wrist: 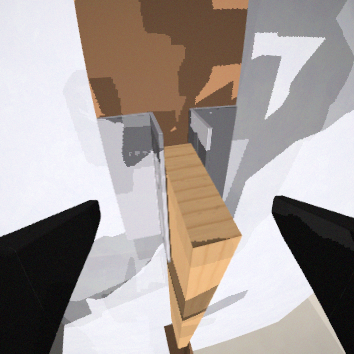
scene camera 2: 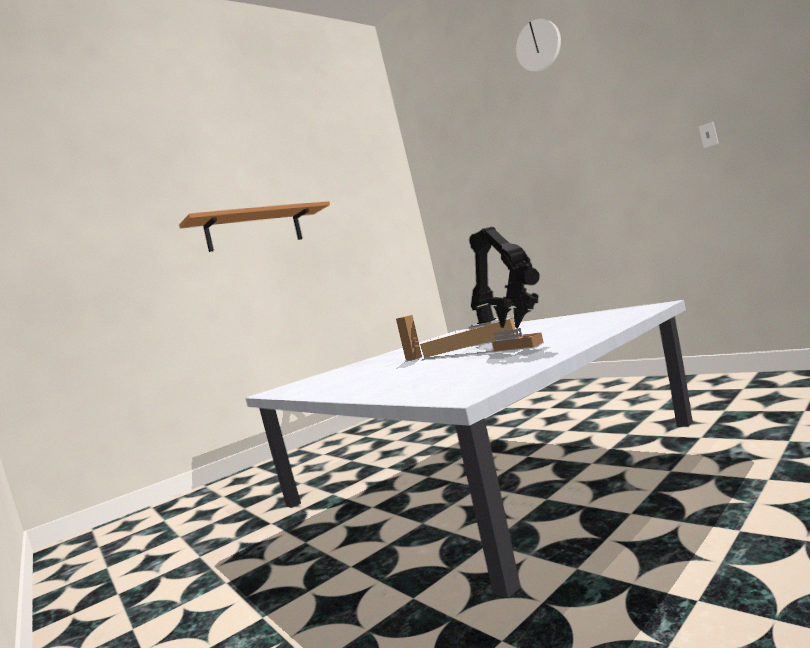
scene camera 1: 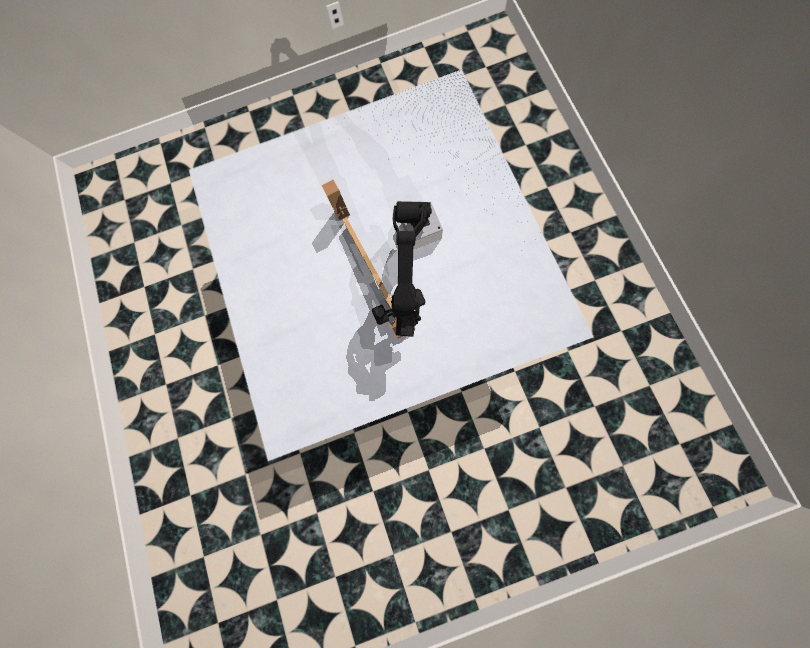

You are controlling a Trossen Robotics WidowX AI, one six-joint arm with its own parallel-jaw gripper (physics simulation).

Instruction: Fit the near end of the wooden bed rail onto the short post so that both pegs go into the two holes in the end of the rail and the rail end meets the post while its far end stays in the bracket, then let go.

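Frame: origin at the arm's base, x ahead, y left, z up, level; millimetres.
Seen in the pictures: gripper, between the fingertips: (wrist: 187, 206) (scene camera 2: 509, 327); arm's base, origin of its link: (scene camera 2: 486, 321).
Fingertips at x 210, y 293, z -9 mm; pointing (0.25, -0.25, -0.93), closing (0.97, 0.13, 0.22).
Offsets run from my fingertips to a thing's middle. "*": to the spot under its first point. Level surfaces: height alone.
The wooden rail {dx +31, dy -199, dz -19 mm} (scene camera 1: 364, 255) (scene camera 2: 459, 339) (wrist: 212, 260) runs from the upright short post {* dx +70, dy -474, dz +110 mm} (scene camera 1: 330, 189) (scene camera 2: 407, 337) to the low brown block {dx -2, dy +19, dz -53 mm} (scene camera 2: 520, 342) (wrist: 125, 40). Its post end is low and close beside the post; whether they touch, and whether the pegs are in the holes, I cannot tell. The other end stands higher, its lower part between the grey plates of the bracket {* dx +27, dy +24, dz -33 mm} (wrist: 220, 135) at the block. My gripper (scene camera 2: 510, 326) (wrist: 187, 206) is open and empty over this bracket end, one finger on each side of the rail and apart from it.
The white table {dz -71 mm} (scene camera 1: 506, 283) (scene camera 2: 351, 385) carries the parts and my black arm (scene camera 1: 405, 263) (scene camera 2: 481, 270), whose base stands beside the rail. The arm hides much of the block and bracket in the first scene view. A wooden shelf (scene camera 2: 256, 214) hangs on the wall, away from the table.
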